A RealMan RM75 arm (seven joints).
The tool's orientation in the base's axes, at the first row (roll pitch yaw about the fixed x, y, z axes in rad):
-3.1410 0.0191 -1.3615
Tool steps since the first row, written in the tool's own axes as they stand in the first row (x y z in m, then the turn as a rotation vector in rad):
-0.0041 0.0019 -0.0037 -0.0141 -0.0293 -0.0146
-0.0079 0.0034 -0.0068 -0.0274 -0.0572 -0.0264
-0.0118 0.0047 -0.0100 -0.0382 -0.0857 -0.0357
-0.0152 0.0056 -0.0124 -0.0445 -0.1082 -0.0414
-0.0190 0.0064 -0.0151 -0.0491 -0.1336 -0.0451
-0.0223 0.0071 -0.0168 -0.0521 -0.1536 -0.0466
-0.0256 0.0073 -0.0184 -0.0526 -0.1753 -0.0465
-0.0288 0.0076 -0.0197 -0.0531 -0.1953 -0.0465
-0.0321 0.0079 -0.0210 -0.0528 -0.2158 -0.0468
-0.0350 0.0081 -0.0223 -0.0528 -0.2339 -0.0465
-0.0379 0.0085 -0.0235 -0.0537 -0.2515 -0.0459
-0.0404 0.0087 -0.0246 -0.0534 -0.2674 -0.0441
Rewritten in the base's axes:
-0.0027 0.0035 0.0038 0.0258 0.0196 0.0149
-0.0049 0.0069 0.0069 0.0503 0.0382 0.0270
-0.0070 0.0104 0.0102 0.0760 0.0545 0.0365
-0.0086 0.0135 0.0127 0.0967 0.0652 0.0423
-0.0102 0.0170 0.0155 0.1206 0.0749 0.0461
-0.0115 0.0200 0.0172 0.1396 0.0820 0.0477
-0.0124 0.0232 0.0189 0.1607 0.0870 0.0476
-0.0134 0.0262 0.0202 0.1802 0.0916 0.0476
-0.0143 0.0294 0.0216 0.2003 0.0956 0.0479
-0.0151 0.0321 0.0230 0.2180 0.0994 0.0476
-0.0161 0.0349 0.0242 0.2350 0.1039 0.0471
-0.0168 0.0372 0.0254 0.2506 0.1070 0.0453

